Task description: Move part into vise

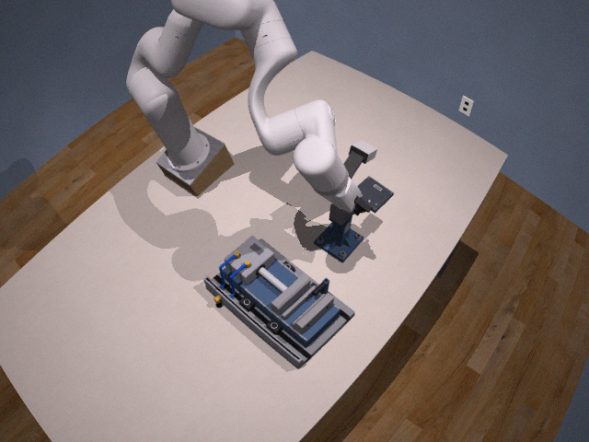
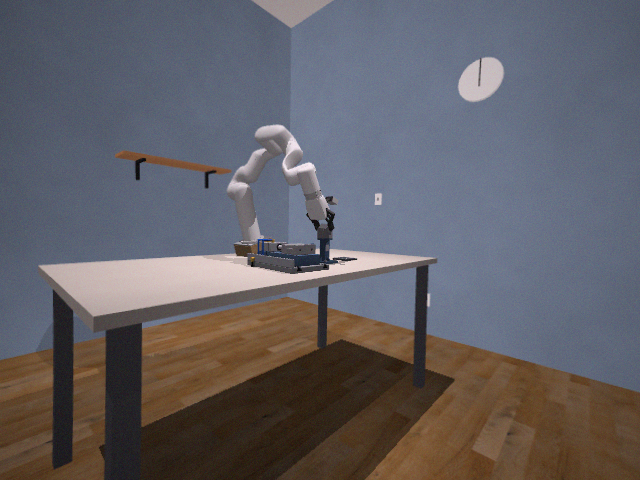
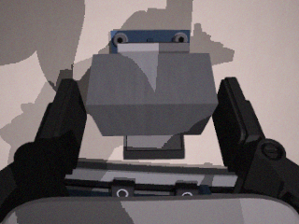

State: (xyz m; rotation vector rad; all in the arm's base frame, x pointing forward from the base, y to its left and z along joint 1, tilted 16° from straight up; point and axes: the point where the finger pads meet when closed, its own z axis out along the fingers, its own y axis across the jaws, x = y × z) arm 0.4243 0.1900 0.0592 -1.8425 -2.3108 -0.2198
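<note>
Now: the part 1 cm to the left of my hand and 1 cm below it. From my hand the other things lie so: white cylinder rod 3 cm ahead, 22 cm to the right, 9 cm below; blue post 11 cm ahead, 14 cm to the right, 11 cm below; work stop 11 cm ahead, 16 cm to the right, 8 cm below.
</note>
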